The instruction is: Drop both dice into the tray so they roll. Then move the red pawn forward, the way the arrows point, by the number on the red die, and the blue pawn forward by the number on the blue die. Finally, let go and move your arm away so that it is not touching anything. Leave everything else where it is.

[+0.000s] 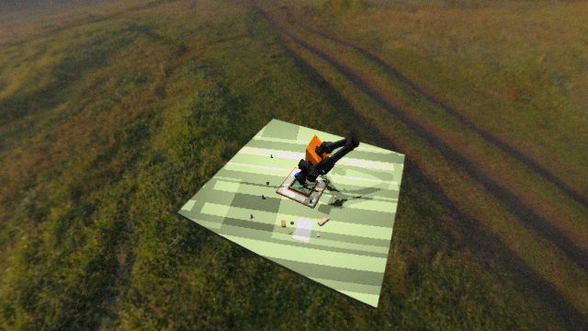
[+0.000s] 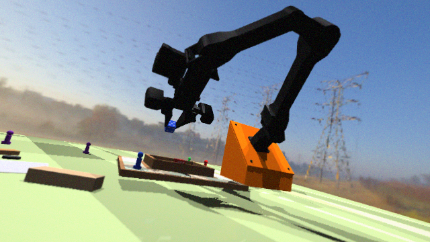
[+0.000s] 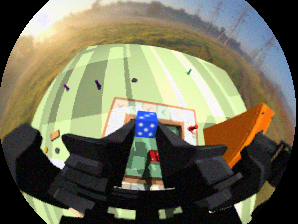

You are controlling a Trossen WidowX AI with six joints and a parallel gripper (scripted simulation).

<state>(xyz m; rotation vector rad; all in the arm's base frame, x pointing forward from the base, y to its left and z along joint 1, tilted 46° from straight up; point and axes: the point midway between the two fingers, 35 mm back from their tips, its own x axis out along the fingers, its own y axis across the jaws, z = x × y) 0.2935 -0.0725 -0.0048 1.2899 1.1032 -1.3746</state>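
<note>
My gripper tip is 15 cm past the red pawn and 9 cm above it. From my gripper tip the other things lie so: wooden block 22 cm ahead, 24 cm to the left, 11 cm below; blue pawn 10 cm ahead, 13 cm to the left, 9 cm below; white sheet 32 cm ahead, 14 cm to the left, 12 cm below.
</note>
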